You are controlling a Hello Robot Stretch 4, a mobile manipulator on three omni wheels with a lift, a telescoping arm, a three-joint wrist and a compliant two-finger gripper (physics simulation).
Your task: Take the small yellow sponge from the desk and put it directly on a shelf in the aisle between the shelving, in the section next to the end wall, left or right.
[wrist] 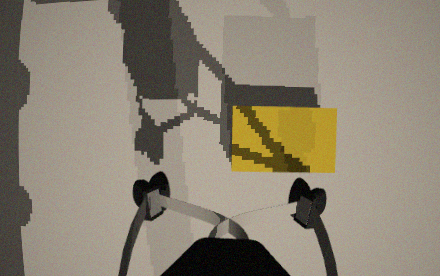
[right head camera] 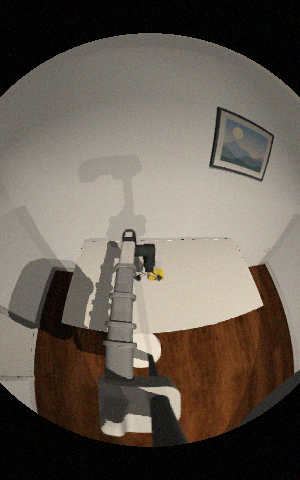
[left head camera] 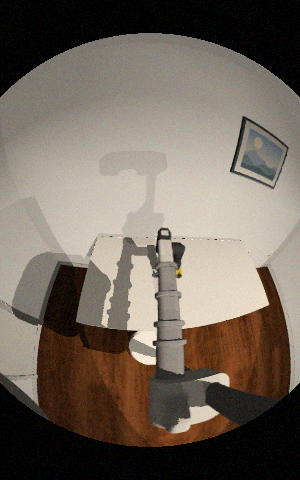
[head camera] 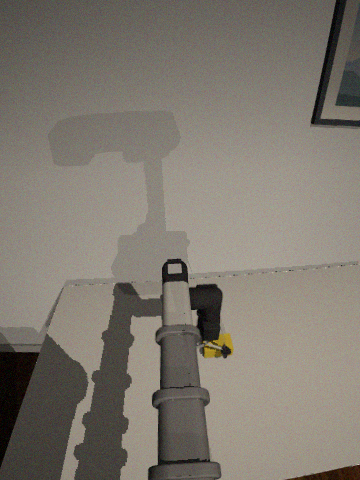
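Seen in the pictures: gripper, fingertip midpoint: (wrist: 229, 190) (right head camera: 148, 279) (head camera: 205, 356); robot's base, origin of the base link: (right head camera: 140, 347) (left head camera: 149, 344).
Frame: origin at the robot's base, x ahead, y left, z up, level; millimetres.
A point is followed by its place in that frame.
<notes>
The small yellow sponge (head camera: 228, 341) @[x 541, y -177, z 737 mm] (left head camera: 179, 271) (right head camera: 159, 272) @[x 543, y -165, z 737 mm] (wrist: 300, 132) @[x 548, y -153, z 737 mm] lies flat on the white desk (head camera: 290, 375) @[x 417, y -372, z 692 mm] (left head camera: 220, 285) @[x 424, y -509, z 692 mm] (right head camera: 200, 285) @[x 442, y -463, z 692 mm] (wrist: 390, 225) @[x 442, y -283, z 692 mm]. My gripper (right head camera: 148, 276) @[x 490, y -87, z 740 mm] (wrist: 229, 190) @[x 490, y -87, z 740 mm] is open and empty over the desk. In the wrist view the sponge is beyond the fingertips and to the right, roughly ahead of the right finger, with finger shadows across its top. In the head camera view the right fingertip overlaps the sponge's image, and the arm hides the other finger. The shelving does not show in these views.
The wall (head camera: 250, 175) @[x 960, y -305, z 1170 mm] rises behind the desk's back edge, with a framed picture (head camera: 327, 107) @[x 938, y -538, z 1423 mm] (left head camera: 260, 152) @[x 940, y -724, z 1605 mm] (right head camera: 242, 144) @[x 940, y -732, z 1597 mm] at the right. A round white object (left head camera: 142, 347) @[x -19, y 71, z 187 mm] (right head camera: 150, 350) @[x -18, y -104, z 186 mm] is on the wooden floor (left head camera: 240, 360) @[x -447, y -1146, z -28 mm] (right head camera: 225, 365) @[x -407, y -961, z -28 mm], in front of the desk, beside the arm.
</notes>
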